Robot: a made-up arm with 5 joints.
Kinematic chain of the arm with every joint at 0, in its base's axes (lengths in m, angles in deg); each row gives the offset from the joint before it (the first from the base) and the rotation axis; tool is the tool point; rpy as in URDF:
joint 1: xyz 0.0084 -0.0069 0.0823 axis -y
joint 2: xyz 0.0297 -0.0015 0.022 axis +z
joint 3: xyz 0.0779 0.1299 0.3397 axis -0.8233 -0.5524 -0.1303
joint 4: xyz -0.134 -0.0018 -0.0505 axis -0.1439 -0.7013 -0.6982
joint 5: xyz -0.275 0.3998 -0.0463 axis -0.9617 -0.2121 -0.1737
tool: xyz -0.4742 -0.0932 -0.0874 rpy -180 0 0
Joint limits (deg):
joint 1: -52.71..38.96
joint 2: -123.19..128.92
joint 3: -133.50..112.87
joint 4: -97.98..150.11
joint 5: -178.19..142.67
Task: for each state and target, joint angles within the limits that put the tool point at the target. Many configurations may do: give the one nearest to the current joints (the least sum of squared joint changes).
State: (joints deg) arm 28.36 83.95 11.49 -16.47 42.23
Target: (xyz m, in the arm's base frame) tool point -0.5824 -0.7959 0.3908
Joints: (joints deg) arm 33.92 77.68 -21.82 -18.75 40.57
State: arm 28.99 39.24 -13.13 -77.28 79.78
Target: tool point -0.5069 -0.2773 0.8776
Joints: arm -12.45 16.01 12.09 -58.57 82.34
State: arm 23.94 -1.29 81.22 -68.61 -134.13
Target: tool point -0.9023 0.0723 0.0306
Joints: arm 36.79 7.94 69.41 -77.28 -133.74
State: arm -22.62 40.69 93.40 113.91 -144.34
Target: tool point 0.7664 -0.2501 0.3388
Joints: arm 9.19 1.22 97.01 88.17 -145.29
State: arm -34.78 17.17 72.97 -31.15 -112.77
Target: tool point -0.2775 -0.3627 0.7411
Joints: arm -52.71 37.98 85.56 -63.71 -119.48
